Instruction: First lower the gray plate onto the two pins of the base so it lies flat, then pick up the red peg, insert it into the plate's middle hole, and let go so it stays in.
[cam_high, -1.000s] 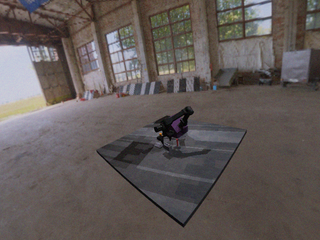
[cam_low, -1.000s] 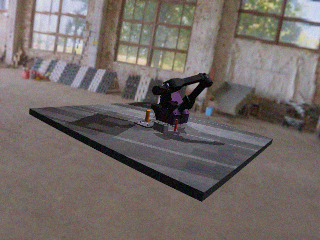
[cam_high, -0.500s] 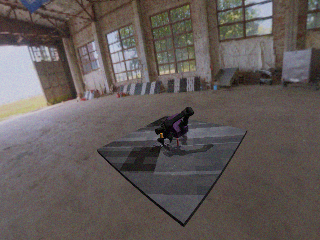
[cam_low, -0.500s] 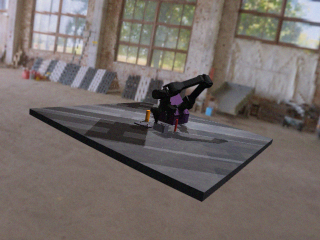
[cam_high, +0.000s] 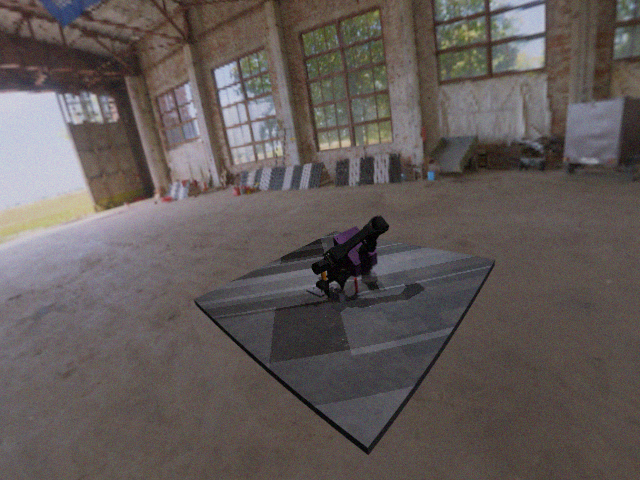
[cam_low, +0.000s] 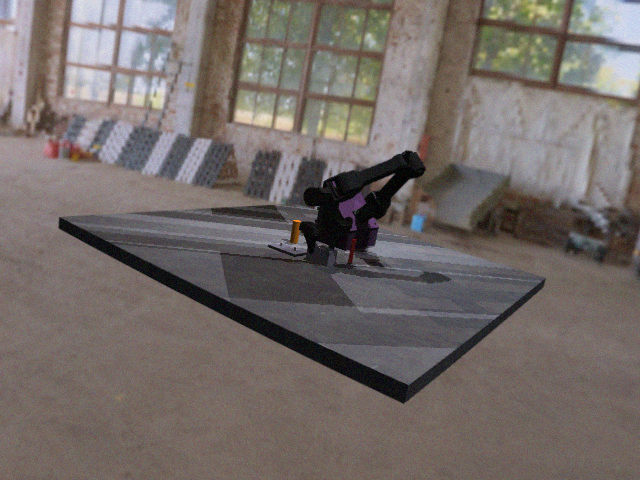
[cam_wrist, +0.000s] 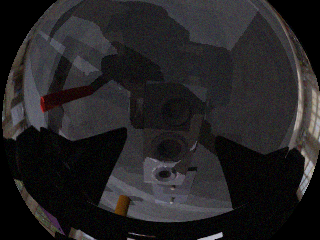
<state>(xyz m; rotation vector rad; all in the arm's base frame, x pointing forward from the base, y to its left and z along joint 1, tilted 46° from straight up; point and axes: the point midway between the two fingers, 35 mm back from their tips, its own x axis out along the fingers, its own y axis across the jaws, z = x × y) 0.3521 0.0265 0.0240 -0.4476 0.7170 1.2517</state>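
Now: the gray plate 10 mm above my gripper tip. The rest, counted from my gripper tip: orange peg (180 mm to the right, 130 mm behind, 10 mm above); red peg (100 mm behind, 60 mm to the left, 10 mm above); base (130 mm to the right, 20 mm below, 10 mm behind).
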